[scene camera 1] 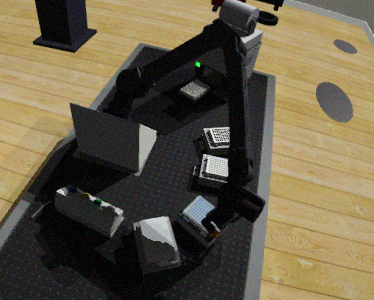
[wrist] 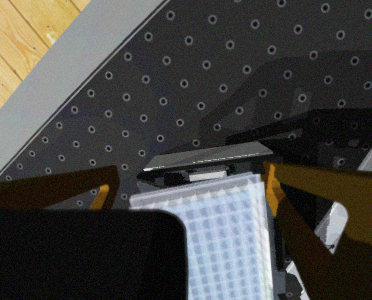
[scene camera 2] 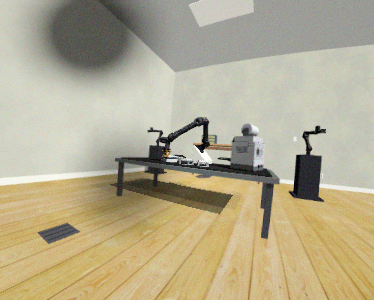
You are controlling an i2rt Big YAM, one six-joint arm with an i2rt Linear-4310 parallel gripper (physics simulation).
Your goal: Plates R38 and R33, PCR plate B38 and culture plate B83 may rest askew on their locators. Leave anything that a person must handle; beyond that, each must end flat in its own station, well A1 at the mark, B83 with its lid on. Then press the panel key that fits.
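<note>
A plate with pale blue wells (scene camera 1: 200, 209) (wrist: 225, 240) sits on a dark station (scene camera 1: 187, 226); the wrist camera's dark housing hides its left part. My gripper (scene camera 1: 214, 227) (wrist: 188, 172) is open and empty, its fingers at either side of the plate's end. Whether that plate lies flat is unclear. A white plate (scene camera 1: 216, 165) and another white plate (scene camera 1: 219, 135) stand on stations farther back, partly behind the arm. A pale plate (scene camera 1: 194, 89) lies at the back near a green light. A white, covered-looking block (scene camera 1: 156, 237) stands nearest the camera. The key panel (scene camera 1: 90, 212) is at left. Plate labels are unreadable.
An upright grey-white board (scene camera 1: 106, 137) stands left of the table's middle. A grey machine (scene camera 2: 247, 151) stands at the table's far end. A thin grey upright edge (wrist: 207, 156) rises just beyond the blue-welled plate. The table's grey rim (wrist: 75, 75) runs along the upper left.
</note>
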